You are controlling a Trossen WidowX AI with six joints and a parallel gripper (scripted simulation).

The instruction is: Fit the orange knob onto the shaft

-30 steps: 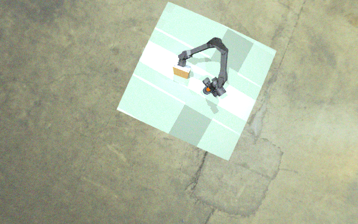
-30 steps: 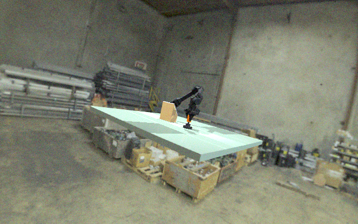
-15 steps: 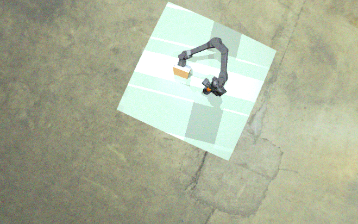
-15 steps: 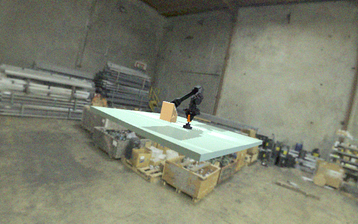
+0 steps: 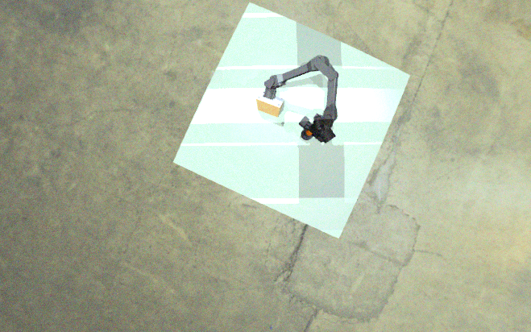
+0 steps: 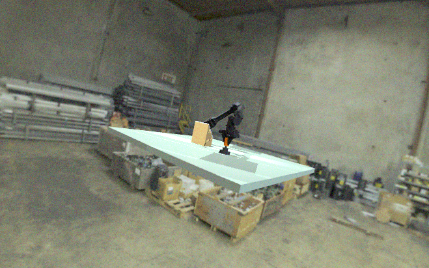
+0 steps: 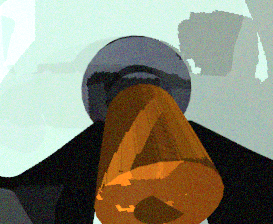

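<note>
My gripper tip is 2 cm below the orange knob. The rest, counted from my gripper tip: round pedestal: 4 cm below.
</note>
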